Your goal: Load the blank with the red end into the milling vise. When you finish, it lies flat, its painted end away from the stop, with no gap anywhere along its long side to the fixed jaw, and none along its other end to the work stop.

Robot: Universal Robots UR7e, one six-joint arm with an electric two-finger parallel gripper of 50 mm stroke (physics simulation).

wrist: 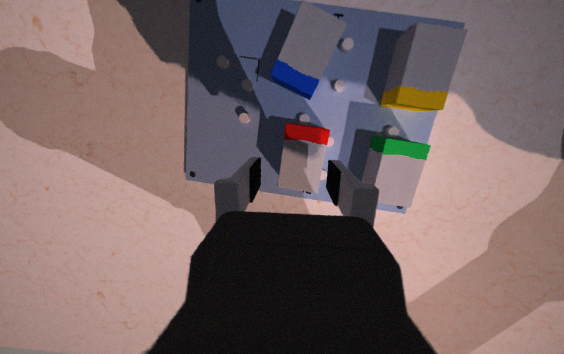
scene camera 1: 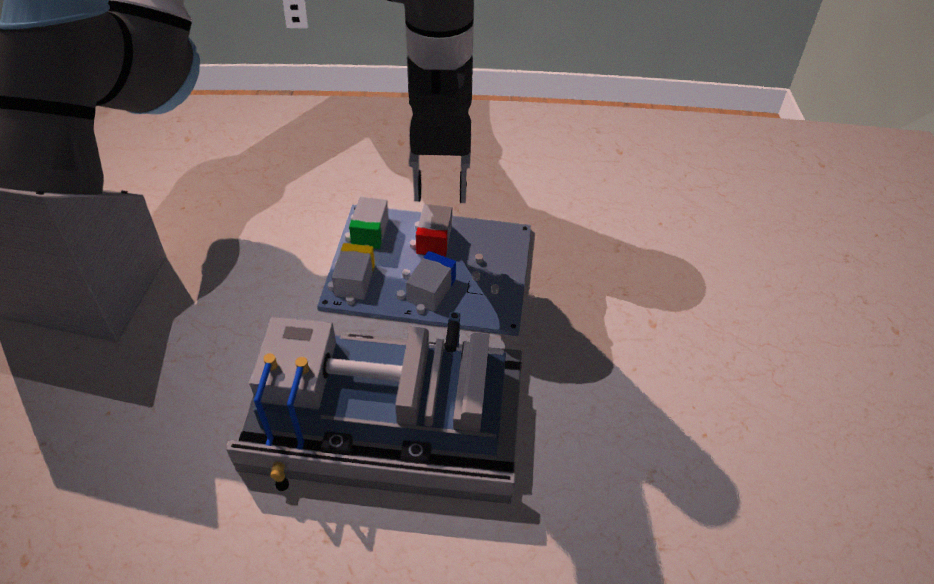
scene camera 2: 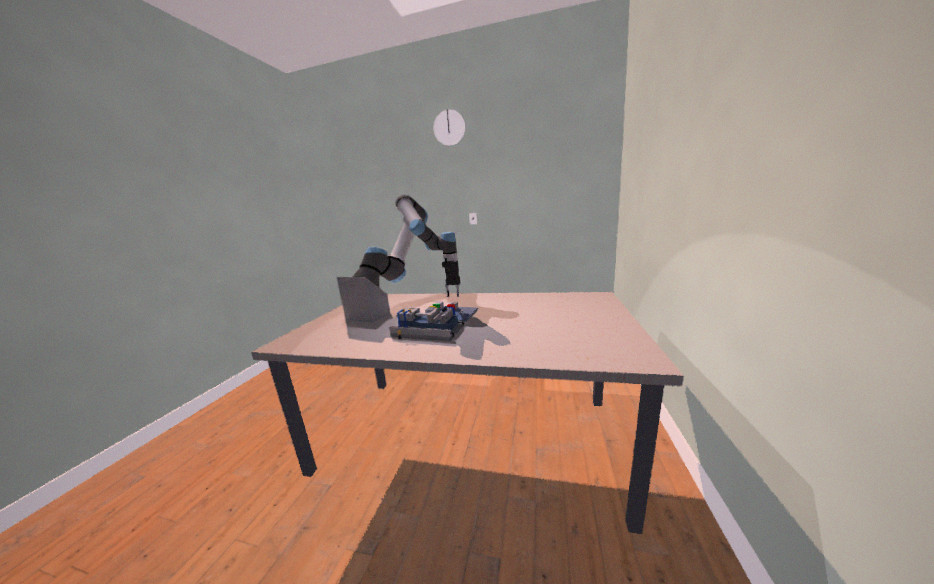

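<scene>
The blank with the red end [scene camera 1: 433, 232] [scene camera 2: 451, 305] [wrist: 302, 162] lies on the blue plate [scene camera 1: 508, 242] [wrist: 210, 145], its red end towards the vise. My gripper [scene camera 1: 440, 195] [scene camera 2: 452, 294] [wrist: 293, 172] is open and empty, pointing down above this blank. In the wrist view the blank's grey part shows between the two fingers, with the red end beyond them. The milling vise [scene camera 1: 296, 385] [scene camera 2: 425, 322] stands in front of the plate. Its rod-side jaw [scene camera 1: 411, 378] and right-hand jaw [scene camera 1: 473, 385] stand apart, with a thin upright strip [scene camera 1: 434, 382] between them. A black post [scene camera 1: 452, 331] rises at their far end.
Blanks with a green end [scene camera 1: 366, 230] [wrist: 397, 170], a yellow end [scene camera 1: 353, 272] [wrist: 425, 65] and a blue end [scene camera 1: 429, 283] [wrist: 310, 47] lie on the plate, among small pegs. The blue-ended one is turned askew. Blue hoses [scene camera 1: 294, 399] rise at the vise's left.
</scene>
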